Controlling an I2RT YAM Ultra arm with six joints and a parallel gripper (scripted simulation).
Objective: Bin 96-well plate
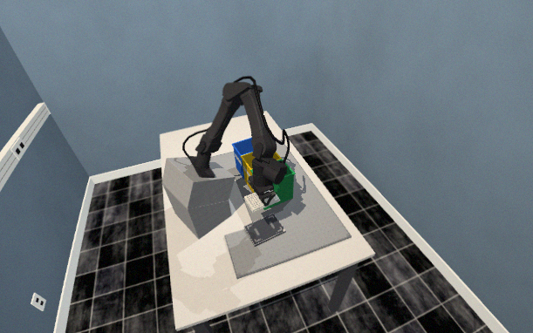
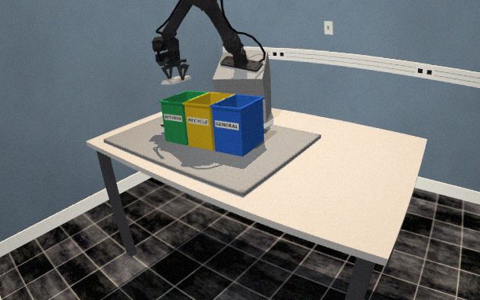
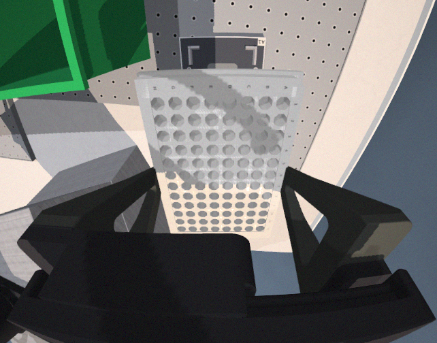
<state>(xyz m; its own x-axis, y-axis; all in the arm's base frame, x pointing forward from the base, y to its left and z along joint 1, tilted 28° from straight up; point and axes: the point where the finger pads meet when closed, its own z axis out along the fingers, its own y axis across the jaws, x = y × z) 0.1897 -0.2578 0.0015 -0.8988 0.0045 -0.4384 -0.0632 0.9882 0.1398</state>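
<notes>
The white 96-well plate is 10 mm below my hand. Round my hand: dark plate nest N1: 220 mm below; green returns bin: 170 mm to the left, 140 mm below, 130 mm ahead; yellow recycle bin: 300 mm to the left, 140 mm below, 120 mm ahead.
</notes>
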